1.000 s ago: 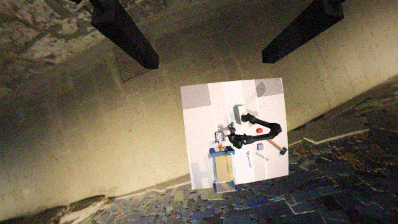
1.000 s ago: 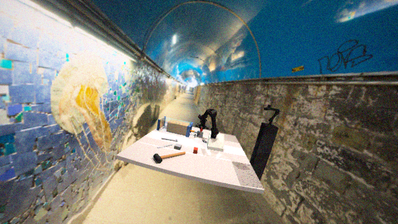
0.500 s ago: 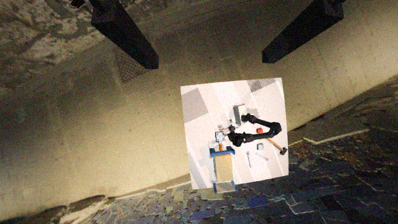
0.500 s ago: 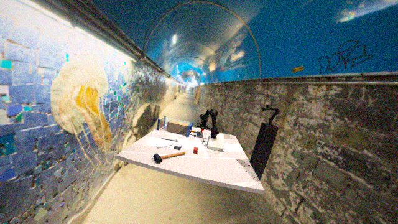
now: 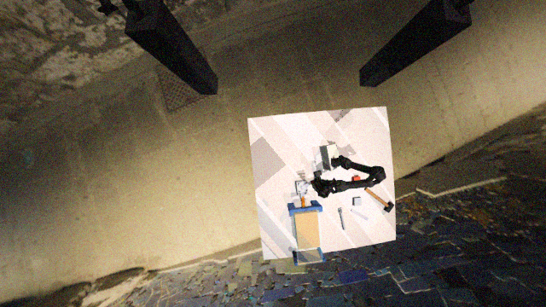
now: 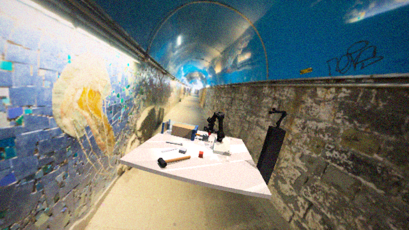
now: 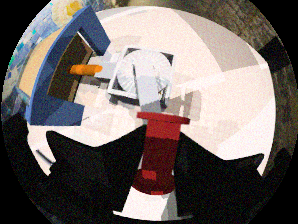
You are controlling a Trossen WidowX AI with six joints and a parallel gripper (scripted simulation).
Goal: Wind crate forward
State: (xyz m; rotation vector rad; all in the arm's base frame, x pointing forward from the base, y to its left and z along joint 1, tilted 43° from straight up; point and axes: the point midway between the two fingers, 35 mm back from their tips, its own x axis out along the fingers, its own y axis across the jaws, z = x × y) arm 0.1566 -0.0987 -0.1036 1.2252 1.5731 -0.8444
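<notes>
Right now my gripper tip is 21 cm short of the blue steel frame, 5 cm to the left of it and 3 cm above it. The rest, counted from my gripper tip: winch handle 2 cm ahead, 2 cm to the right, 3 cm below; hand winch 3 cm ahead, 8 cm to the right, 10 cm below; dark red knob 2 cm to the left.
</notes>
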